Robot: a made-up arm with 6 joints. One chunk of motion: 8 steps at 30 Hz.
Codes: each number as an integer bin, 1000 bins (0 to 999) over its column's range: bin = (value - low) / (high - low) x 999, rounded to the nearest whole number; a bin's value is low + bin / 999 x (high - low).
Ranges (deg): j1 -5..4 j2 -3..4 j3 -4..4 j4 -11..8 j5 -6..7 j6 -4..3
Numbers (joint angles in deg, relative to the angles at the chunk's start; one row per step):
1: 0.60 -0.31 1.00 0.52 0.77 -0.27
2: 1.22 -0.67 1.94 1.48 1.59 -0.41
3: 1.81 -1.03 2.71 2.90 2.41 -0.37
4: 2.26 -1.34 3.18 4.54 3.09 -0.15
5: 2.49 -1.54 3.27 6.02 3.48 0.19
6: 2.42 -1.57 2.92 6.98 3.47 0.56
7: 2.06 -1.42 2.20 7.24 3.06 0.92
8: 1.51 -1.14 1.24 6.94 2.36 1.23
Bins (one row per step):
1: 622 384 624 606 520 532
2: 690 333 742 656 583 512
3: 756 281 838 731 646 518
4: 806 237 897 817 699 549
5: 831 208 908 895 729 598
6: 824 204 864 945 728 651
7: 784 225 774 959 696 702
8: 723 265 654 943 642 746

